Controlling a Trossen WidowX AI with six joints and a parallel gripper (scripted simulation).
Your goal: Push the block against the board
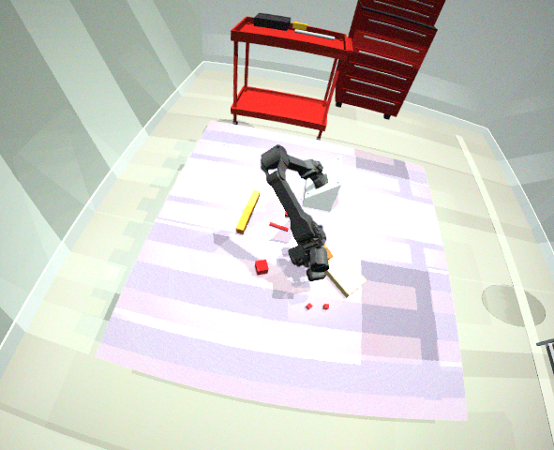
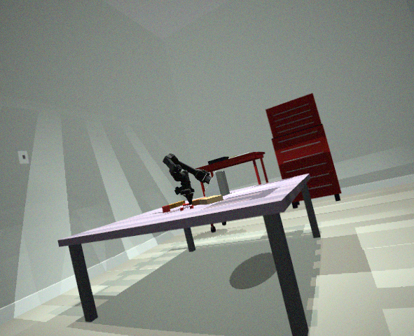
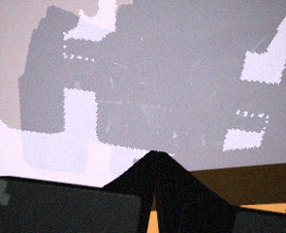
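My gripper tip is now 60 mm past the orange square block and 40 mm to the right of it. The rest, counted from my gripper tip: cream board 150 mm to the left, 30 mm ahead; then red cube 170 mm to the right, 20 mm ahead, 10 mm above; then thin red stick 170 mm behind, 100 mm to the right.
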